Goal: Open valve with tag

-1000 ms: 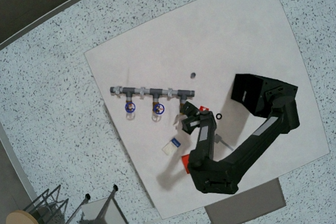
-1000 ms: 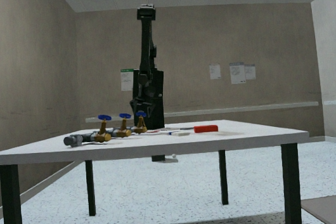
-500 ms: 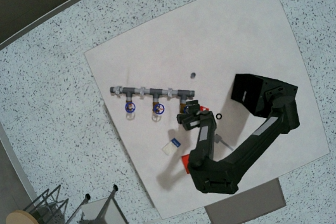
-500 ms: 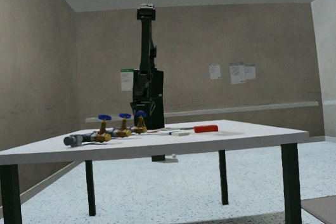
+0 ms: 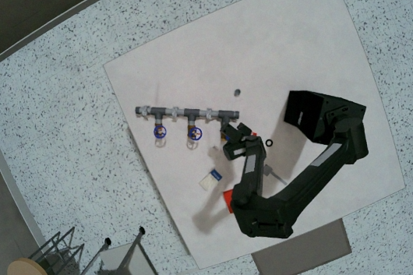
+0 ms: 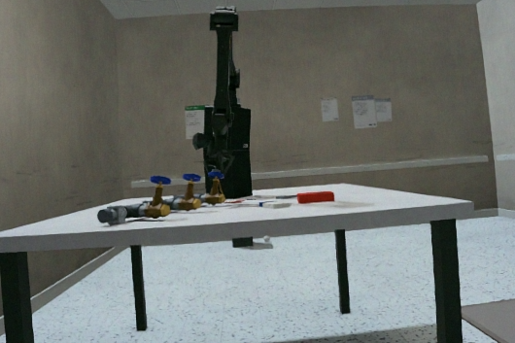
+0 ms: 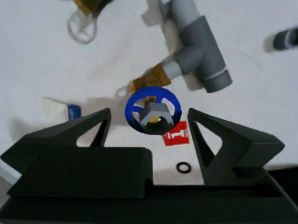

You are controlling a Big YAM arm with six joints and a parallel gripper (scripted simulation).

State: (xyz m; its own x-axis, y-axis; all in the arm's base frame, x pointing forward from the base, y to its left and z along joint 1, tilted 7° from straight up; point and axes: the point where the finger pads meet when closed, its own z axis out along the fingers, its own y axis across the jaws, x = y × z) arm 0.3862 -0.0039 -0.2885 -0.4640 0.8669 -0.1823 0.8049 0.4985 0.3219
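Right now my hand is 7 cm past the red tag, 6 cm to the right of it and 11 cm above it. Round my hand: grey object 10 cm behind, 18 cm to the right, 11 cm below; then red block 11 cm ahead, 34 cm to the left, 10 cm below; then grey tool 13 cm behind, 28 cm to the left, 11 cm below.
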